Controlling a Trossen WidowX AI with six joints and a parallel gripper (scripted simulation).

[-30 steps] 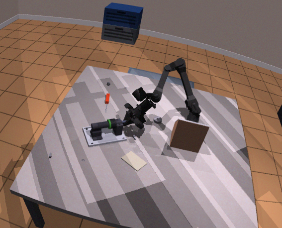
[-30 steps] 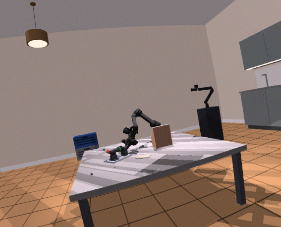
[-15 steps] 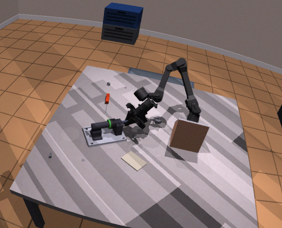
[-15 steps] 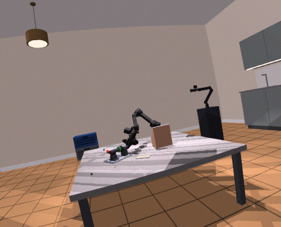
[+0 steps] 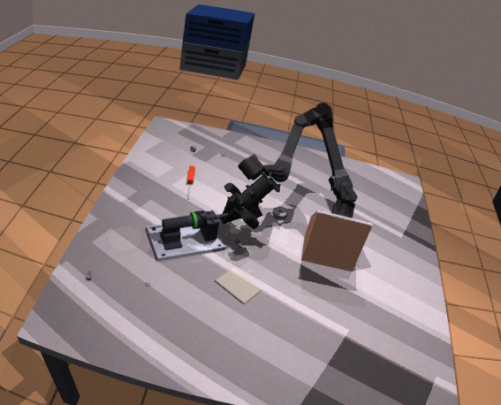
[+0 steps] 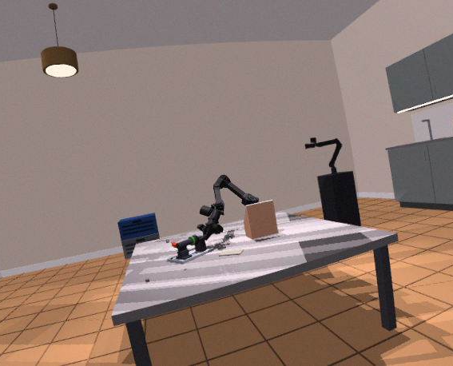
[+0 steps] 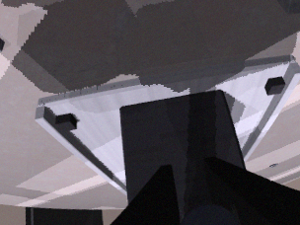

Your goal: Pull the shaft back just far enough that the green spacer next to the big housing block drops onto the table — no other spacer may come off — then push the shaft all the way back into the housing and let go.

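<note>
My gripper tip is now 50 mm short of the thin shaft, 40 mm to the right of it and 20 mm below it. Also, from my gripper tip: green spacer: 80 mm ahead, 60 mm to the left, 20 mm above; beige card: 200 mm to the left, 110 mm behind, 50 mm below; toothed disc: 180 mm to the right, 180 mm behind, 50 mm below.
</note>
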